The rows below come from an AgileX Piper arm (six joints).
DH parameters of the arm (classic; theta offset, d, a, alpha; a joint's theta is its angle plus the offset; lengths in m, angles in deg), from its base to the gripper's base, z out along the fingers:
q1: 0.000 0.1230 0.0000 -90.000
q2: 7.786 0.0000 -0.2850 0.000
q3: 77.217 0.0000 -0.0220 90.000
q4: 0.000 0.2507 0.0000 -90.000
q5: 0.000 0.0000 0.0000 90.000
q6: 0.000 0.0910 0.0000 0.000
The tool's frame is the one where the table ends.
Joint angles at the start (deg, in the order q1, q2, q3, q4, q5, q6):
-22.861, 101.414, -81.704, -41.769, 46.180, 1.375
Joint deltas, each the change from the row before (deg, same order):
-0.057, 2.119, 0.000, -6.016, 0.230, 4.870
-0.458, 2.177, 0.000, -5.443, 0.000, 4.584
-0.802, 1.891, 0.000, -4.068, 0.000, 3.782
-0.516, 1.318, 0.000, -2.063, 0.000, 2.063
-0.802, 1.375, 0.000, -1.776, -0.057, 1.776
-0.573, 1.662, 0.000, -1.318, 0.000, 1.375
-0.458, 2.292, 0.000, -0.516, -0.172, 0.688
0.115, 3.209, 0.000, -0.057, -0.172, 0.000
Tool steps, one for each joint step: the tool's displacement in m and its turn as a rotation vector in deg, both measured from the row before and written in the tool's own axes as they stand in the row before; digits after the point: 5 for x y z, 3 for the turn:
0.00005, 0.00119, 0.01322, 3.442, 1.547, -0.329
0.00077, 0.00118, 0.01441, 3.095, 1.276, -0.089
0.00219, 0.00070, 0.01369, 2.297, 1.221, 0.351
0.00154, 0.00201, 0.00928, 1.026, 0.856, 0.141
0.00275, 0.00154, 0.01067, 0.848, 1.060, 0.167
0.00226, 0.00483, 0.01122, 0.353, 1.196, -0.253
0.00225, 0.00995, 0.01396, -0.559, 1.530, -0.864
0.00084, 0.01830, 0.01616, -1.391, 1.797, -2.171

